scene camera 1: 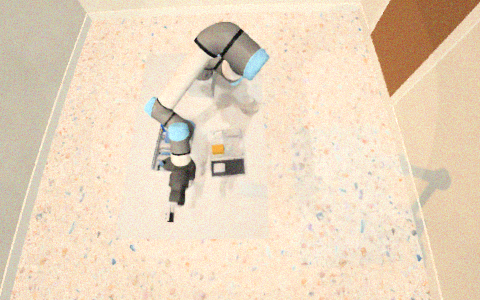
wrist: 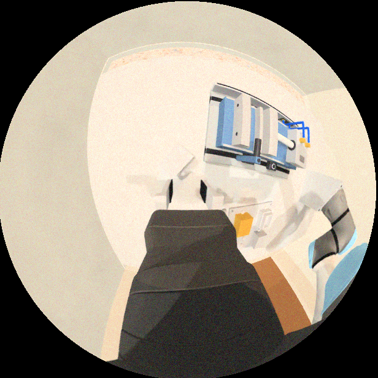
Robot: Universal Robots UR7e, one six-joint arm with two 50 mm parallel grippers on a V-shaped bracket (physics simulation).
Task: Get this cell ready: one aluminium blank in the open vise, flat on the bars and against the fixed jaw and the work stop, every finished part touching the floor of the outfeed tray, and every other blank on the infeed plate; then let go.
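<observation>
My gripper (wrist: 187, 191) (scene camera 1: 171, 217) is open, with no part visible between its black pads. Beyond the fingertips in the wrist view, a pale grey piece (wrist: 187, 168) shows faintly on the table. The vise (wrist: 231, 122) (scene camera 1: 156, 150) has a gap between fixed jaw (wrist: 243, 120) and moving jaw (wrist: 270, 131); a light strip shows there, bars or blank unclear. The work stop (wrist: 257, 148) stands beside the gap. The outfeed tray (scene camera 1: 235, 167) holds a whitish part (scene camera 1: 219, 167); its floor contact is unclear. The infeed plate (wrist: 254, 207) is pale and partly hidden.
An orange block (wrist: 243, 224) (scene camera 1: 217, 149) stands on the infeed side, with a white raised rectangular item (wrist: 265, 218) beside it. Blue hoses (wrist: 303, 125) rise at the vise's far end. The arm (scene camera 1: 179, 132) covers part of the vise in the scene view.
</observation>
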